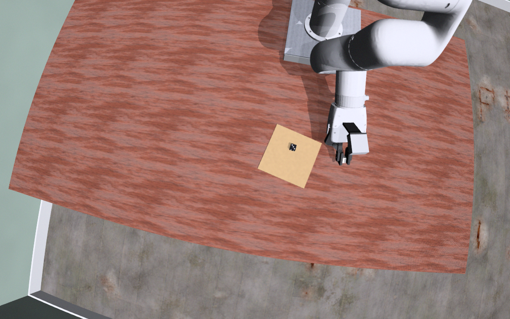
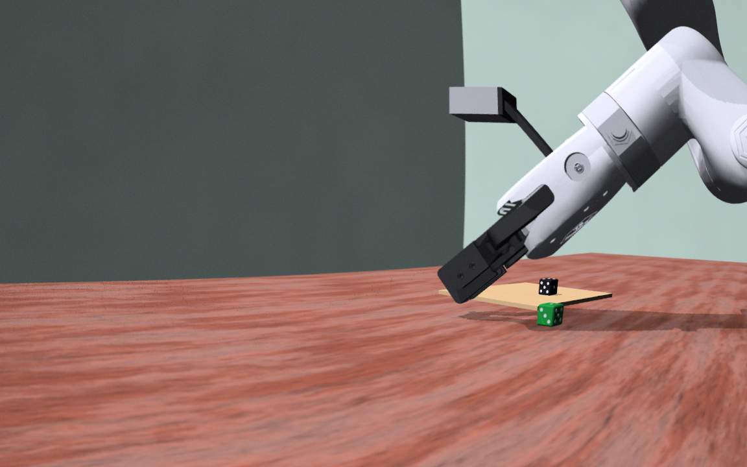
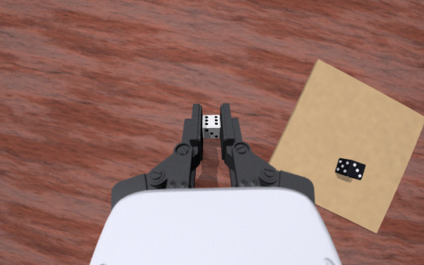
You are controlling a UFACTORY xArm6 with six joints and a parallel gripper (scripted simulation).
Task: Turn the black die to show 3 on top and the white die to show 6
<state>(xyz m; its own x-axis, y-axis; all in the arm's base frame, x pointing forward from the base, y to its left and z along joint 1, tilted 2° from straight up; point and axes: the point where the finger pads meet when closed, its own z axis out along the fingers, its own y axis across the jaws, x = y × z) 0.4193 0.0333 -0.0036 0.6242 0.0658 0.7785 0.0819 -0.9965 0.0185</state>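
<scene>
The green die lies 70 mm behind my hand, 30 mm below it and 10 mm to the left of it. From my hand the other things lie so: white die: 10 mm below, 10 mm ahead; then tan mat: 150 mm to the right, 30 mm below, 10 mm behind; then black die: 140 mm to the right, 30 mm behind, 20 mm below.
</scene>
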